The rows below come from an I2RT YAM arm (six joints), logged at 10 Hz.
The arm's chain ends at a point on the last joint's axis. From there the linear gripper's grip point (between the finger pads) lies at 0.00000 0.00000 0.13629 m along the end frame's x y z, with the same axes.
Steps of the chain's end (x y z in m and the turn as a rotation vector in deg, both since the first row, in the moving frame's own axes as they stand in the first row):
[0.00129, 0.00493, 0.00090, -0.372, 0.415, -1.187]
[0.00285, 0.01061, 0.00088, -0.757, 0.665, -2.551]
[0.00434, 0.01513, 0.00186, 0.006, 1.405, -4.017]
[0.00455, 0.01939, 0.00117, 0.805, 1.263, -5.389]
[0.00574, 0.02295, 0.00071, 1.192, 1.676, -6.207]
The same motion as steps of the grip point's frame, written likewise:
[0.00229, 0.00580, 0.00089, -0.372, 0.415, -1.187]
[0.00447, 0.01237, 0.00086, -0.757, 0.665, -2.551]
[0.00768, 0.01500, 0.00182, 0.006, 1.405, -4.017]
[0.00746, 0.01734, 0.00112, 0.805, 1.263, -5.389]
[0.00956, 0.01991, 0.00062, 1.192, 1.676, -6.207]

